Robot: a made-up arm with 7 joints. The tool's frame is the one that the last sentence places. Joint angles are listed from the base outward.
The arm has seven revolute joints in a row. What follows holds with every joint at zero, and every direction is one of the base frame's.
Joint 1 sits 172 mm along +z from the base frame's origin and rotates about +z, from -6.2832 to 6.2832 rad.
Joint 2 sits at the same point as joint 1 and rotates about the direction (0, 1, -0.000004), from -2.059 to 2.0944 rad.
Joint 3 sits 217 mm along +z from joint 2 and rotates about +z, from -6.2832 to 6.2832 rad.
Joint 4 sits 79 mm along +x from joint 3 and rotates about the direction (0, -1, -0.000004), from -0.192 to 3.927 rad.
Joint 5 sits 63 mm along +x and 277 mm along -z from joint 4 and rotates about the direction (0, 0.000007, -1), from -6.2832 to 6.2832 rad.
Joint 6 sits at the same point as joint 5 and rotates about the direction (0, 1, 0.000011), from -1.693 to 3.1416 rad.
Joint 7 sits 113 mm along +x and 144 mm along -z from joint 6 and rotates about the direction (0, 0.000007, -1), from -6.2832 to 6.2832 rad.
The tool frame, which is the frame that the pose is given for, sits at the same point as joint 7; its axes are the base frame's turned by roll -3.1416, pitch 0 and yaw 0 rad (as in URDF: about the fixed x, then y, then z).
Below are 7 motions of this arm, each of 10 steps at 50 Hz.
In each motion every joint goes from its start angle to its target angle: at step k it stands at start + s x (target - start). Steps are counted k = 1, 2, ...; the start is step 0. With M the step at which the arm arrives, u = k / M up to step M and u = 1 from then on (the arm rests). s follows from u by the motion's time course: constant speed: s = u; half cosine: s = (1 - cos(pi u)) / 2; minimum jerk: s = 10 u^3 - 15 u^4 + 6 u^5.
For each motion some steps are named. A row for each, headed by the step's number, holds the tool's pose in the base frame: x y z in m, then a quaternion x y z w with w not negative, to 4 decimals.
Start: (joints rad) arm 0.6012 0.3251 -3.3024 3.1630 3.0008 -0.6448 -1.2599
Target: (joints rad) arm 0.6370 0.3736 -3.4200 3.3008 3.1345 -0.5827 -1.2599
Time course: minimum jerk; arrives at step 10
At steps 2, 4, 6, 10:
2: -0.0223 0.0495 0.7443 -0.1392 -0.0707 0.8838 0.4412
4: -0.0038 0.0588 0.7460 -0.1181 -0.0472 0.8903 0.4374
6: 0.0227 0.0714 0.7466 -0.0873 -0.0149 0.8974 0.4322
10: 0.0461 0.0818 0.7456 -0.0596 0.0125 0.9018 0.4278

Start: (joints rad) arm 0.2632 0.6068 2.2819 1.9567 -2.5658 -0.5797 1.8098
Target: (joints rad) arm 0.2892 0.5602 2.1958 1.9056 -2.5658 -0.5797 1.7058
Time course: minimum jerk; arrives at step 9
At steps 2, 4, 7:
2: -0.1966 0.2157 0.5863 0.0358 -0.5543 -0.3305 0.7630
4: -0.2046 0.2227 0.5758 0.0414 -0.5687 -0.3401 0.7478
7: -0.2166 0.2338 0.5581 0.0516 -0.5917 -0.3552 0.7219

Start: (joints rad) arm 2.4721 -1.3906 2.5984 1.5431 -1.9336 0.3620 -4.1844
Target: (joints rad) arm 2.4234 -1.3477 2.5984 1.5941 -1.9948 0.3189 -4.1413
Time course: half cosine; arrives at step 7
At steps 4, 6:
4: 0.1232 -0.3998 -0.2459 0.8062 -0.3939 0.0409 0.4395
6: 0.1267 -0.4075 -0.2391 0.8042 -0.3993 0.0529 0.4371

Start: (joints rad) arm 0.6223 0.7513 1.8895 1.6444 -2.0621 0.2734 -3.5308
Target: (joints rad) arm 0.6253 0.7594 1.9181 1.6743 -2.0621 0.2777 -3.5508
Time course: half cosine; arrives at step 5
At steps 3, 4, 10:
3: -0.2503 0.4002 0.5399 -0.5963 -0.1890 0.1767 0.7599
4: -0.2487 0.3988 0.5444 -0.5930 -0.1873 0.1772 0.7628
10: -0.2481 0.3983 0.5461 -0.5918 -0.1867 0.1774 0.7639

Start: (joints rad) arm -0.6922 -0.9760 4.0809 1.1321 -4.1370 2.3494 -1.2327
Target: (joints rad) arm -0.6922 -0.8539 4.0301 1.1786 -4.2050 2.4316 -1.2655
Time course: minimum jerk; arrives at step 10
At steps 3, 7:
3: -0.4577 -0.1320 0.2368 -0.0255 0.0356 0.9794 0.1970
7: -0.4496 -0.1223 0.2604 0.0446 0.0224 0.9763 0.2104

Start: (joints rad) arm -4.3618 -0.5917 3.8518 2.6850 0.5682 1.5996 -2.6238
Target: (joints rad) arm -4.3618 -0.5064 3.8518 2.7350 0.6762 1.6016 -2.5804
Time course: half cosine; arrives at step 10
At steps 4, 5, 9, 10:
4: 0.3891 -0.3177 0.5397 0.4067 0.7367 0.4249 0.3338
5: 0.3857 -0.3111 0.5494 0.4007 0.7350 0.4285 0.3399
9: 0.3745 -0.2898 0.5785 0.3811 0.7305 0.4397 0.3576
10: 0.3739 -0.2887 0.5799 0.3800 0.7302 0.4402 0.3585

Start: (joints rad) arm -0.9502 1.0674 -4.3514 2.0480 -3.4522 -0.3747 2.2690
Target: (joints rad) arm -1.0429 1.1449 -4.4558 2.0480 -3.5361 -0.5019 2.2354
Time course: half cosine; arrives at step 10
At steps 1, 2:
1: 0.4810 0.0755 0.4181 -0.5688 -0.2089 -0.7643 0.2209
2: 0.4832 0.0703 0.4122 -0.5744 -0.2099 -0.7612 0.2159

